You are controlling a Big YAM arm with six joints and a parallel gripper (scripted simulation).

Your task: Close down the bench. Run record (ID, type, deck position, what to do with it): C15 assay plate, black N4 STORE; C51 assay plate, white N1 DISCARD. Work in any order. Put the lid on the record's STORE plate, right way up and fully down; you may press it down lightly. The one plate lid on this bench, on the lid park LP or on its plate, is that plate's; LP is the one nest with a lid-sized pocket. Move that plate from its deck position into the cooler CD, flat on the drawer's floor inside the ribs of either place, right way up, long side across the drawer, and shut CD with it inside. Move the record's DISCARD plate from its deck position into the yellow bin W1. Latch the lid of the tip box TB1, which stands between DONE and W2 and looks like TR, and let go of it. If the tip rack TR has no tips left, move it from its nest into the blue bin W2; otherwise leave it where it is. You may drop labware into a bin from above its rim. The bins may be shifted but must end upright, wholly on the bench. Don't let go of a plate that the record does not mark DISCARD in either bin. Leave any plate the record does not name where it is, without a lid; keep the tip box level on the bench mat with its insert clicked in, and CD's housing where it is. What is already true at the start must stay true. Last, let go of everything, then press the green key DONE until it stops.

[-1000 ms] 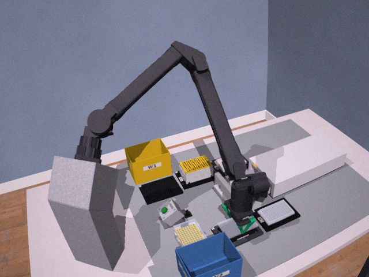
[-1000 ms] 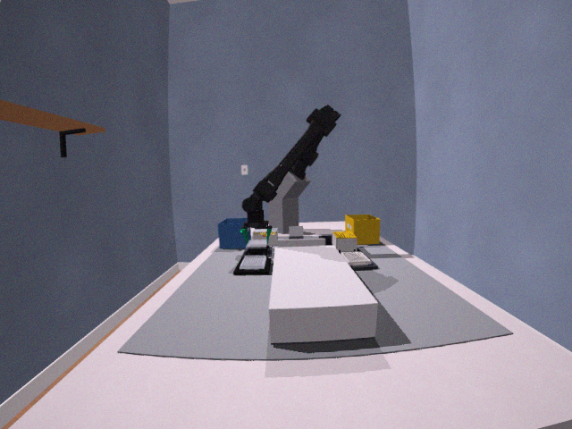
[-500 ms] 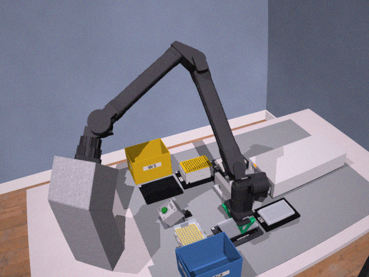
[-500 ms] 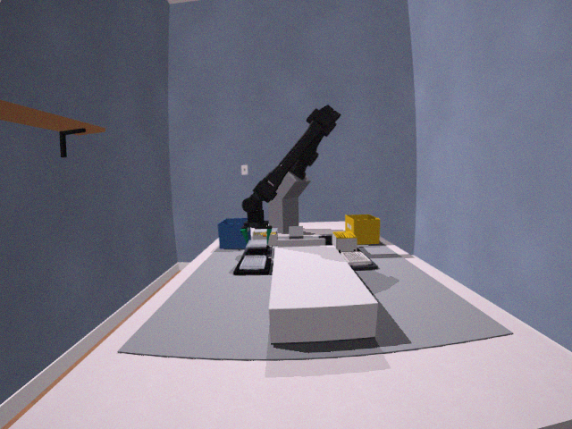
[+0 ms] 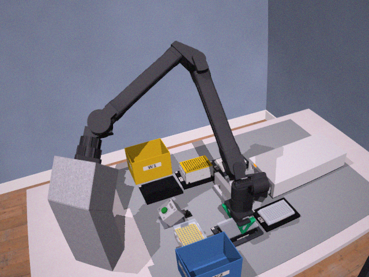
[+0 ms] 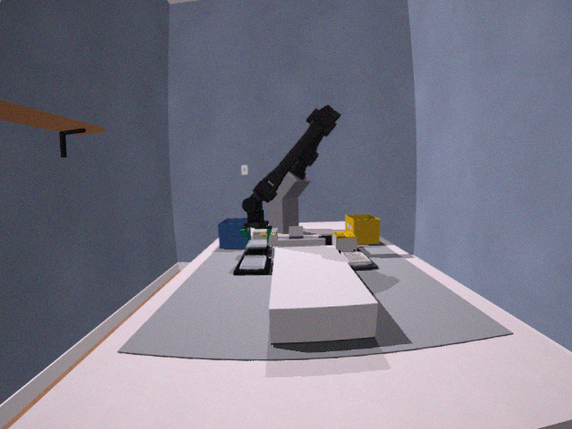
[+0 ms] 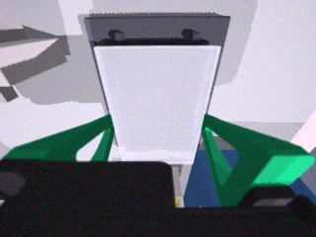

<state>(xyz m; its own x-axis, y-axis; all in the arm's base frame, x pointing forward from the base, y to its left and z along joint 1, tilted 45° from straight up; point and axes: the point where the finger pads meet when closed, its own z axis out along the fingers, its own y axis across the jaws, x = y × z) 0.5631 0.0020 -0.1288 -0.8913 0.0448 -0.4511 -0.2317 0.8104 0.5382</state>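
The clear plate lid lies right at my hand. From my hand the other things lie so: blue bin W2 (17 cm to the right, 14 cm behind, 1 cm below); then black plate (3 cm below); then tip box TB1 (18 cm behind, 2 cm to the right, 1 cm below).
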